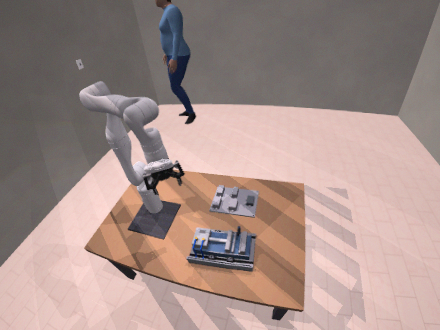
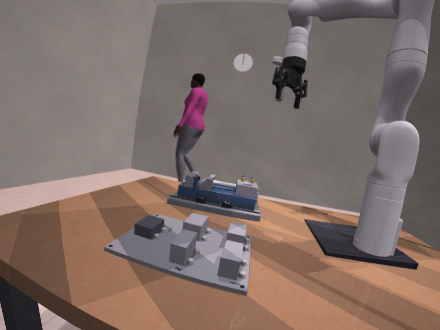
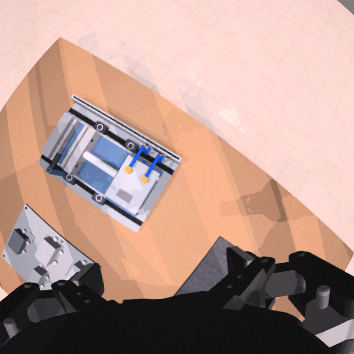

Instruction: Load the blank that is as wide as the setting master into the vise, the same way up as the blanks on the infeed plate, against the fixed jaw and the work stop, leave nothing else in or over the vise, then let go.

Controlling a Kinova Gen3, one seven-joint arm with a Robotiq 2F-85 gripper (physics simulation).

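Seen in the pictures: gripper, fingertip midpoint: (image 1: 168,189) (image 2: 288,104) (image 3: 163,270); arm's base at its link origin: (image 1: 155,207) (image 2: 370,247).
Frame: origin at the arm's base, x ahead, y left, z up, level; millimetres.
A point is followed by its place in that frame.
Note:
The vise (image 1: 216,247) {z 47, x 448, y -168 mm} (image 2: 220,197) {z 32, x 444, y -84 mm} (image 3: 102,152) {z 47, x 465, y -159 mm} has a blue body and two light grey jaws with a narrow gap; no blank shows between them. A dark upright post (image 1: 238,231) {z 81, x 530, y -82 mm} (image 3: 54,162) {z 81, x 525, y -80 mm}, seemingly the work stop, stands beside the jaws. The infeed plate (image 1: 244,209) {z -5, x 512, y 113 mm} (image 2: 137,250) {z -5, x 511, y 242 mm} (image 3: 30,220) {z -5, x 536, y 100 mm} bears several light grey blanks (image 1: 233,204) {z 31, x 453, y 106 mm} (image 2: 183,247) {z 30, x 424, y 237 mm} (image 3: 48,248) {z 31, x 443, y 100 mm} and a dark block (image 1: 250,200) {z 20, x 535, y 162 mm} (image 2: 149,227) {z 20, x 518, y 195 mm} (image 3: 19,242) {z 20, x 521, y 160 mm}, possibly the setting master. Their exact widths are hard to tell. My gripper (image 1: 168,187) {z 361, x 281, y -133 mm} (image 2: 288,102) {z 361, x 281, y -133 mm} (image 3: 163,270) {z 361, x 281, y -133 mm} is open and empty, high above the table near the arm's base.
The arm's dark base mat (image 1: 170,223) {z -8, x 142, y -75 mm} (image 2: 330,245) {z -3, x 119, y 24 mm} (image 3: 205,272) {z -6, x 121, y -85 mm} lies on the wooden table (image 1: 280,220) {z -14, x 713, y 85 mm} (image 2: 280,290) {z -13, x 257, y 220 mm} (image 3: 200,195) {z -13, x 244, y -220 mm}. Two blue hoses (image 3: 136,159) {z 83, x 392, y -190 mm} rise at the vise's end block. Small light pins stand beside the blanks. People stand on the floor beyond the table.

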